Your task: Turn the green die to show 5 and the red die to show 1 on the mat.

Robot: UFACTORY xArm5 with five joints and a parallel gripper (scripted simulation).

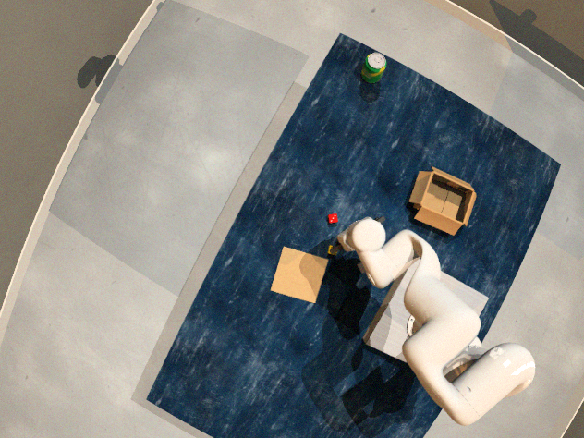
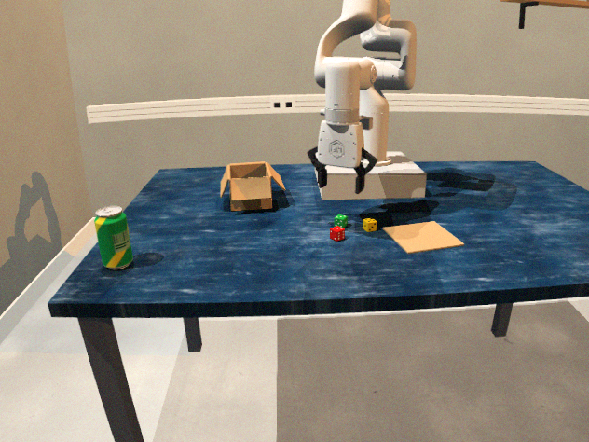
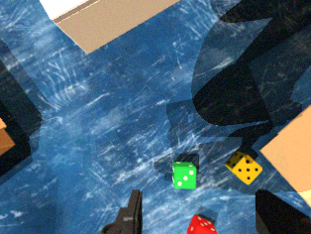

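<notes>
Now: hand 9 cm above the green die. Also, from my hand: red die: 9 cm below, 7 cm ahead, 3 cm to the right; then mat: 17 cm to the left, 11 cm ahead, 10 cm below; then yellow die: 9 cm below, 6 cm to the left, 4 cm ahead.
</notes>
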